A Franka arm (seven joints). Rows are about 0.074 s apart.
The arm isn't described. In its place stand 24 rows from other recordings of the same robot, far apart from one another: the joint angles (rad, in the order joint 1, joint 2, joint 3, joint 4, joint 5, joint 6, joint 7), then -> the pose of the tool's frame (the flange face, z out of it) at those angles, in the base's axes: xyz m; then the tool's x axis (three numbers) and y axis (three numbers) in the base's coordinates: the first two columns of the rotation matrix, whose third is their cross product.
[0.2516 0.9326 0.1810 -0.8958 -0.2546 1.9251 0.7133] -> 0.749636 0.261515 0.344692 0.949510 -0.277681 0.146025 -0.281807 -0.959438 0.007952
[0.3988 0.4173 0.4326 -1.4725 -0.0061 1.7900 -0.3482] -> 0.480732 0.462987 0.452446 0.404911 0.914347 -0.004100 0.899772 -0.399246 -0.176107
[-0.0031 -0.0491 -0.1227 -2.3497 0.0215 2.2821 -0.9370] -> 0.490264 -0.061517 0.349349 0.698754 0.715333 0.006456 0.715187 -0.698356 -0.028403
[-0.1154 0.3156 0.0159 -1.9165 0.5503 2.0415 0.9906] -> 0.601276 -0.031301 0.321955 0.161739 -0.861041 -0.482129 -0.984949 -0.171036 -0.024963
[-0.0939 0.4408 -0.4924 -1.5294 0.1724 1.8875 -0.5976] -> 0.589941 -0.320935 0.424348 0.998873 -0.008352 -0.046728 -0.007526 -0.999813 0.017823
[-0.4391 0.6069 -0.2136 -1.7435 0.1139 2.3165 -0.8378] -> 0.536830 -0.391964 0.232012 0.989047 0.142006 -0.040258 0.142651 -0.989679 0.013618
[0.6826 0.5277 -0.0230 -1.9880 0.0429 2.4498 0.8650] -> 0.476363 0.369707 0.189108 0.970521 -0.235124 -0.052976 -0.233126 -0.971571 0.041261
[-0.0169 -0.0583 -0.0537 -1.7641 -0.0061 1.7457 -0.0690] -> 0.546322 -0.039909 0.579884 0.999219 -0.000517 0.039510 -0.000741 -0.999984 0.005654
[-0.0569 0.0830 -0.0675 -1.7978 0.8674 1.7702 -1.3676] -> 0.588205 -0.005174 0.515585 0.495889 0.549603 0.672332 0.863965 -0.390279 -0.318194
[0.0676 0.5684 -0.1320 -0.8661 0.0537 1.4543 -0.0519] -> 0.698326 -0.006407 0.585428 0.999620 0.015988 0.022467 0.015564 -0.999700 0.018923
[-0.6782 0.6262 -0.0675 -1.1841 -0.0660 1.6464 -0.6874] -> 0.528296 -0.480301 0.411004 0.980925 -0.035448 -0.191125 -0.040584 -0.998911 -0.023023
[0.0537 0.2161 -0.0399 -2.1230 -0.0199 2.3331 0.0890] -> 0.569109 0.007846 0.309012 0.998159 -0.060522 -0.003993 -0.060413 -0.997901 0.023309
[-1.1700 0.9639 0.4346 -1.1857 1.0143 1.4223 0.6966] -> 0.529709 -0.479198 0.285810 0.280227 -0.221356 -0.934064 -0.828667 0.435383 -0.351784
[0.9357 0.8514 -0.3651 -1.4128 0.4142 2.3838 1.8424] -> 0.590585 0.454449 0.230110 0.168898 -0.979880 -0.106339 -0.976063 -0.151283 -0.156252
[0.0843 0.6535 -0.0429 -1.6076 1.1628 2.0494 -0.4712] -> 0.687462 0.082561 0.254080 0.987577 -0.148557 -0.051216 -0.128273 -0.573883 -0.808829
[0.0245 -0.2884 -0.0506 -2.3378 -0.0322 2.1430 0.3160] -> 0.465523 -0.014333 0.457314 0.943477 -0.318149 0.092908 -0.318127 -0.947922 -0.015447
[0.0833 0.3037 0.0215 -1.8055 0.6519 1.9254 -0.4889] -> 0.611805 0.106042 0.375111 0.957168 0.287914 0.030572 0.251667 -0.775126 -0.579520
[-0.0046 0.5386 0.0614 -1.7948 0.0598 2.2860 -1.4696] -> 0.649527 0.035409 0.245934 0.094204 0.993134 0.069350 0.994334 -0.090414 -0.055903
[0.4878 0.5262 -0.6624 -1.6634 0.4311 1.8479 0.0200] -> 0.643770 -0.032336 0.336203 0.925884 -0.309109 -0.217232 -0.328648 -0.942574 -0.059529
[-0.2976 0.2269 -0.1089 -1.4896 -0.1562 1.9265 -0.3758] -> 0.597151 -0.260750 0.563791 0.991795 0.028801 0.124554 -0.002023 -0.970634 0.240553
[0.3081 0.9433 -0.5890 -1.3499 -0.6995 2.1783 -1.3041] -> 0.734867 -0.122779 0.239380 -0.091226 0.511836 -0.854226 0.995291 0.075085 -0.061302
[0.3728 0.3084 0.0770 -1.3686 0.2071 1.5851 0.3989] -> 0.572725 0.292738 0.539004 0.983733 0.050559 -0.172375 0.020114 -0.984543 -0.173986
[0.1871 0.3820 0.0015 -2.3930 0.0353 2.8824 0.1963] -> 0.499306 0.093268 0.169591 0.993822 -0.042977 0.102329 -0.039704 -0.998639 -0.033817
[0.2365 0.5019 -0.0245 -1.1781 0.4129 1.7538 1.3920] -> 0.687012 0.188904 0.517382 0.327029 -0.869020 -0.371289 -0.945014 -0.301119 -0.127579
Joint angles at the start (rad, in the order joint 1, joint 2, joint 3, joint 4, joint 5, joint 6, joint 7): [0.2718 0.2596 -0.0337 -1.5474 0.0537 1.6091 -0.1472]
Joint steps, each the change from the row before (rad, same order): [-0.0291 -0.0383 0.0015 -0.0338 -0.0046 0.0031 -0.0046]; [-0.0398 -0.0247 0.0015 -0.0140 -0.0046 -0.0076 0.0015]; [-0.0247 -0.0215 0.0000 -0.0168 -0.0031 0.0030 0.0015]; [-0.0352 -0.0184 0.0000 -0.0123 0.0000 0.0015 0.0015]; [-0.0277 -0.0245 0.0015 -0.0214 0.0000 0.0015 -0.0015]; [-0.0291 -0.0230 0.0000 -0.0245 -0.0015 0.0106 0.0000]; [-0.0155 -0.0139 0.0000 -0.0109 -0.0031 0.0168 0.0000]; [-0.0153 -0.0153 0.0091 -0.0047 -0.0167 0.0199 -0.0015]
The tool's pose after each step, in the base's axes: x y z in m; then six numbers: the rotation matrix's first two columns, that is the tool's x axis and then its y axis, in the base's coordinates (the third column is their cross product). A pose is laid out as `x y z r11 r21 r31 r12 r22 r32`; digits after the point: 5 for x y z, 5 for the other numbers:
0.59388 0.13372 0.49374 0.91976 0.34839 -0.18074 0.34153 -0.93735 -0.06883
0.59201 0.10905 0.50173 0.93315 0.31212 -0.17834 0.30537 -0.95002 -0.06485
0.58924 0.09311 0.50708 0.94226 0.28777 -0.17131 0.28135 -0.95765 -0.06115
0.58764 0.07167 0.51244 0.95345 0.25310 -0.16392 0.24639 -0.96729 -0.06040
0.58254 0.05544 0.51709 0.96019 0.22955 -0.15922 0.22252 -0.97302 -0.06094
0.57805 0.03777 0.51988 0.96790 0.20131 -0.15047 0.19450 -0.97914 -0.05880
0.57668 0.02827 0.52404 0.97370 0.18603 -0.13150 0.18044 -0.98214 -0.05333
0.57572 0.02268 0.53210 0.97772 0.18249 -0.10376 0.17989 -0.98310 -0.03403

